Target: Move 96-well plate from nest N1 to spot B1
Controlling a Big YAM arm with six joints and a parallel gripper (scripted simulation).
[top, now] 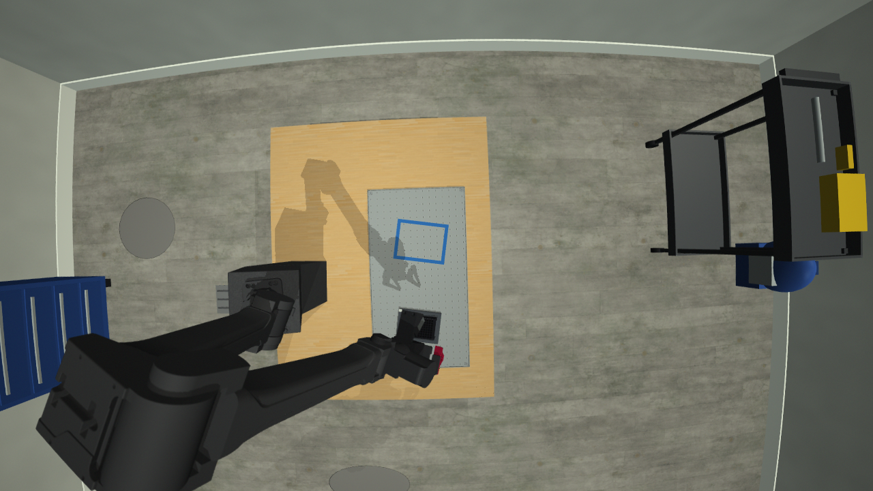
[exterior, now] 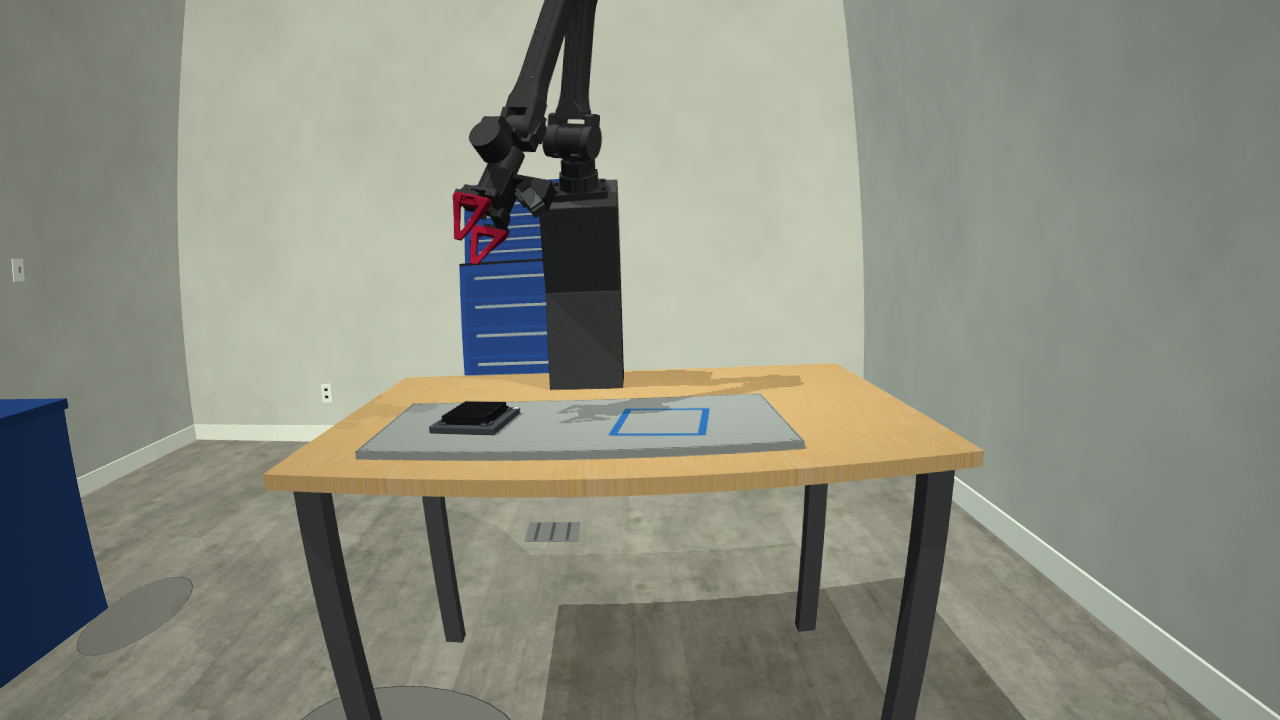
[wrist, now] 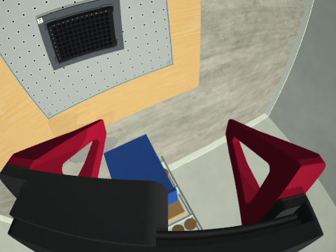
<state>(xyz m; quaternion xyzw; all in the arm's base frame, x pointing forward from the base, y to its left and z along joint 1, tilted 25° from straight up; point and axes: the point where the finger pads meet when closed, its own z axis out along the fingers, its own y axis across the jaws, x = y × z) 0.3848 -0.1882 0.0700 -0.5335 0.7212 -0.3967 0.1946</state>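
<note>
Right now the black 96-well plate is 290 mm below my hand, 40 mm behind it and 10 mm to the right of it. Round my hand: dark plate nest (300 mm below, 40 mm behind, 10 mm to the right).
</note>
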